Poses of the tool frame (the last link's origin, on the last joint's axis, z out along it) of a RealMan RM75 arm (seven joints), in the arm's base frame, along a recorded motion.
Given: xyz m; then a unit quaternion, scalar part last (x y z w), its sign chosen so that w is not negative.
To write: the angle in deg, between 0 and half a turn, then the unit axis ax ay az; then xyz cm. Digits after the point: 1 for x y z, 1 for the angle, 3 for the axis.
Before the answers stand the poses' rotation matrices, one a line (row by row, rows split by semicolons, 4 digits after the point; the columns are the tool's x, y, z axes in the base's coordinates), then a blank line. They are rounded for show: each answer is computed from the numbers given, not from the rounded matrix.
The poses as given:
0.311 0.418 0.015 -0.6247 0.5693 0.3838 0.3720
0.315 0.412 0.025 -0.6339 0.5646 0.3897 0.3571
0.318 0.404 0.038 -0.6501 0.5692 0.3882 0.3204
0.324 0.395 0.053 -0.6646 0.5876 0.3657 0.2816
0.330 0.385 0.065 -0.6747 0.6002 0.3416 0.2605
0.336 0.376 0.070 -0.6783 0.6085 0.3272 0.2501
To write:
0.0572 -0.9968 -0.0560; -0.4257 -0.0751 0.9017; -0.9030 -0.0278 -0.4286
0.0587 -0.9941 -0.0908; -0.4375 -0.1074 0.8928; -0.8973 -0.0127 -0.4412
0.0506 -0.9889 -0.1400; -0.4913 -0.1467 0.8585; -0.8695 0.0253 -0.4933
0.0420 -0.9870 -0.1552; -0.5751 -0.1509 0.8041; -0.8170 0.0555 -0.5739
0.0461 -0.9879 -0.1482; -0.6319 -0.1438 0.7616; -0.7737 0.0585 -0.6309
0.0453 -0.9892 -0.1395; -0.6618 -0.1343 0.7375; -0.7483 0.0589 -0.6608

136.3 -0.673 0.613 0.413 31.1 41.8 1.5
138.2 -0.679 0.604 0.417 31.5 41.2 2.5
142.6 -0.686 0.601 0.410 31.8 40.4 3.8
147.3 -0.693 0.612 0.381 32.4 39.5 5.3
149.8 -0.699 0.622 0.354 33.0 38.5 6.5
151.0 -0.701 0.628 0.338 33.6 37.6 7.0

